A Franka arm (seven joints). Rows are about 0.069 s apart.
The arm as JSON. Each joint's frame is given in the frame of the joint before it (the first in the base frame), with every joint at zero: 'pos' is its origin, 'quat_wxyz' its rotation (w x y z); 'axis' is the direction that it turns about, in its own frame. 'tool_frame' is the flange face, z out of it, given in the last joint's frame.
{
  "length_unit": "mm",
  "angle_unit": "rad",
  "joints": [
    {
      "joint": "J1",
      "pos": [
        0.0,
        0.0,
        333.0
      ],
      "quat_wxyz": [
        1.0,
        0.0,
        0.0,
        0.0
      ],
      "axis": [
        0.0,
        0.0,
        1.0
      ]
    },
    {
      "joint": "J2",
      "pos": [
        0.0,
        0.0,
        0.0
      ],
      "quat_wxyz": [
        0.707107,
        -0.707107,
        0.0,
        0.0
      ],
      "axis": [
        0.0,
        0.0,
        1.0
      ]
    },
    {
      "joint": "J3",
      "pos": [
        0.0,
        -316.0,
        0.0
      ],
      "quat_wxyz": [
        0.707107,
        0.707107,
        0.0,
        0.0
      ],
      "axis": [
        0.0,
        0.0,
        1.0
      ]
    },
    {
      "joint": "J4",
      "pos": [
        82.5,
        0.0,
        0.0
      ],
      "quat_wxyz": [
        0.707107,
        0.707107,
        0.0,
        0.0
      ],
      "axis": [
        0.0,
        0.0,
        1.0
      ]
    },
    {
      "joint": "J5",
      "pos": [
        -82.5,
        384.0,
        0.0
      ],
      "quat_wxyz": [
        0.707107,
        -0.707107,
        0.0,
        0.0
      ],
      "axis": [
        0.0,
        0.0,
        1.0
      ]
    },
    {
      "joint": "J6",
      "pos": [
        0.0,
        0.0,
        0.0
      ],
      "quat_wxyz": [
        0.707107,
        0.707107,
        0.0,
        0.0
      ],
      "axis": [
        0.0,
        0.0,
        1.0
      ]
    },
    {
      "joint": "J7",
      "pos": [
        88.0,
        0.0,
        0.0
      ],
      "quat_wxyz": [
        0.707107,
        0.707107,
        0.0,
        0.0
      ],
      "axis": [
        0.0,
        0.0,
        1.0
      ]
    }
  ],
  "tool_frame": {
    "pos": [
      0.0,
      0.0,
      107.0
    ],
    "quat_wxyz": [
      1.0,
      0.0,
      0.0,
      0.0
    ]
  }
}
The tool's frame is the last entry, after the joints.
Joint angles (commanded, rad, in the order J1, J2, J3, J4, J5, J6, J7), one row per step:
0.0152 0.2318 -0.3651 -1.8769 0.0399 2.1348 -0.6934
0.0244 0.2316 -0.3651 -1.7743 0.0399 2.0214 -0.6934
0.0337 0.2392 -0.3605 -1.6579 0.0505 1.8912 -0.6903
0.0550 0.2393 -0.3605 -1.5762 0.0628 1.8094 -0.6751
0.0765 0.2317 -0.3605 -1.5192 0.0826 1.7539 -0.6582
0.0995 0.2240 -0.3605 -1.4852 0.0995 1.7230 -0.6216
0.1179 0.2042 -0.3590 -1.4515 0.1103 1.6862 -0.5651
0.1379 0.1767 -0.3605 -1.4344 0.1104 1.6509 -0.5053
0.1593 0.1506 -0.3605 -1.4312 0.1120 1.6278 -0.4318
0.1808 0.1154 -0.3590 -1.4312 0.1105 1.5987 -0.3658
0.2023 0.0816 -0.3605 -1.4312 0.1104 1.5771 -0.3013
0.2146 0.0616 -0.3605 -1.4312 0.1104 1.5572 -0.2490
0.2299 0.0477 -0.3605 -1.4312 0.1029 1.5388 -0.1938
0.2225 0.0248 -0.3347 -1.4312 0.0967 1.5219 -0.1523
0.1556 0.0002 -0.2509 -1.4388 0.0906 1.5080 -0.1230
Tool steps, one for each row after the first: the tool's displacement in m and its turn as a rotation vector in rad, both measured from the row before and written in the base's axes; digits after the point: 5 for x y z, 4 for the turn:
0.01172 0.00584 0.03789 0.0056 0.0095 0.0123
0.01042 0.01115 0.03896 0.0166 0.0167 0.0112
0.00677 0.01634 0.03179 0.0125 -0.0042 0.0073
0.00294 0.01694 0.02697 0.0196 -0.0151 0.0048
0.00182 0.01695 0.01819 0.0173 -0.0151 -0.0130
-0.00330 0.01436 0.02461 0.0164 -0.0182 -0.0340
-0.00764 0.01181 0.02118 0.0109 -0.0078 -0.0385
-0.00710 0.01264 0.01451 0.0142 -0.0037 -0.0505
-0.01095 0.01239 0.01725 0.0145 -0.0024 -0.0409
-0.01081 0.01019 0.01679 0.0145 -0.0078 -0.0425
-0.00739 0.00616 0.00903 0.0112 0.0039 -0.0380
-0.00543 0.00723 0.00567 0.0022 0.0099 -0.0386
-0.00819 0.00790 0.01038 0.0049 -0.0014 -0.0221
-0.00870 0.00689 0.00800 0.0039 0.0004 -0.0118

